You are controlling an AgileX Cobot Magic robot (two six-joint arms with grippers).
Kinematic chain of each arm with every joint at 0, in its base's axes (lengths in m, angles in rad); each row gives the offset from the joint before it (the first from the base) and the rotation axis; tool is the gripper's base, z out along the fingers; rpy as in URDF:
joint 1: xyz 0 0 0.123 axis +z
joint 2: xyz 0 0 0 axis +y
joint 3: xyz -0.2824 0 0.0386 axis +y
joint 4: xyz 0.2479 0 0.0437 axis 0.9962 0 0.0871
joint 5: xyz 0 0 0 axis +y
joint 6: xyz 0.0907 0 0.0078 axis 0.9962 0 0.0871
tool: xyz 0 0 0 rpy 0 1.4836 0
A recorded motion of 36 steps. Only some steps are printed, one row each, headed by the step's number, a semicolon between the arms.
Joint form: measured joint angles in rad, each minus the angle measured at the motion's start. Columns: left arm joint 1, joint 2, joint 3, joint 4, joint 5, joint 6; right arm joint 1, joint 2, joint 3, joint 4, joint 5, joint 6.
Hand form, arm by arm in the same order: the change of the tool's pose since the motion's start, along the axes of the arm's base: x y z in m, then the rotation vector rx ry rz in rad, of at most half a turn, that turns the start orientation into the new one. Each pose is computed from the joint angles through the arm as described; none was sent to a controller.
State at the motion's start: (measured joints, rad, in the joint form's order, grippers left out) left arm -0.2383 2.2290 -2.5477 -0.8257 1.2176 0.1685; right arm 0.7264 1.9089 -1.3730 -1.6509 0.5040 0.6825
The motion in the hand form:
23: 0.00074 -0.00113 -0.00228 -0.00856 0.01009 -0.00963; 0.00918 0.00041 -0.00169 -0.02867 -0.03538 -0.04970
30: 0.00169 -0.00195 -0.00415 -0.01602 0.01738 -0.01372; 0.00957 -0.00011 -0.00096 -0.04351 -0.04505 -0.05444
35: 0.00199 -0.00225 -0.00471 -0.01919 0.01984 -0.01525; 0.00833 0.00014 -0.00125 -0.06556 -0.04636 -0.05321
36: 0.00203 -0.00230 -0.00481 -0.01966 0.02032 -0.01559; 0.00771 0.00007 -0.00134 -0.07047 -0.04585 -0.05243
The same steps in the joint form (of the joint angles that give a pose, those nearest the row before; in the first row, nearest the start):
23: 0.0000 0.0061 -0.0001 -0.0143 0.0047 0.0019; -0.0023 0.0359 -0.0381 -0.0194 0.0624 -0.0007
30: 0.0000 0.0110 0.0001 -0.0241 0.0050 0.0020; -0.0017 0.0367 -0.0398 -0.0250 0.0744 -0.0099
35: 0.0000 0.0128 0.0000 -0.0281 0.0051 0.0020; 0.0021 0.0356 -0.0374 -0.0180 0.0831 -0.0351
36: 0.0000 0.0130 0.0000 -0.0288 0.0052 0.0020; 0.0032 0.0341 -0.0351 -0.0160 0.0846 -0.0407

